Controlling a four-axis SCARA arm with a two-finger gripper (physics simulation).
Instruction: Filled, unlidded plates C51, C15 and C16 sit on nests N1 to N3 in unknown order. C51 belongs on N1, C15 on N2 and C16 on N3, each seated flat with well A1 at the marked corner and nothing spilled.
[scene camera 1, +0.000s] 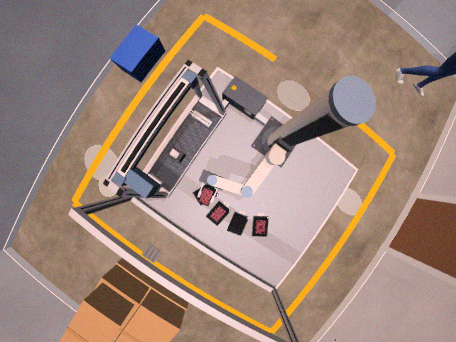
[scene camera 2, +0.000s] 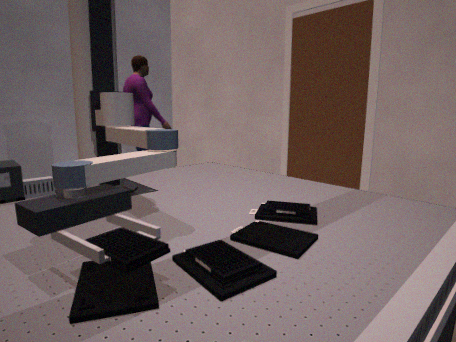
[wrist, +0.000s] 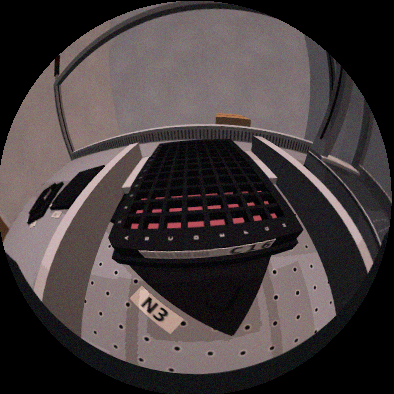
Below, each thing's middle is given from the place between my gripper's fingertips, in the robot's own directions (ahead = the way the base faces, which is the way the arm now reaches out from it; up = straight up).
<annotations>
The plate C16 (scene camera 2: 127, 250) is 2 cm behind my hand and 1 cm below it. The rest, counted from my hand: dark grey box (scene camera 1: 246, 97) (80 cm behind, 19 cm to the right, 2 cm below); then nest N2 (scene camera 2: 200, 276) (5 cm ahead, 15 cm to the left, 7 cm below); then nest N3 (scene camera 2: 112, 291) (3 cm behind, 2 cm to the right, 7 cm below).
</annotations>
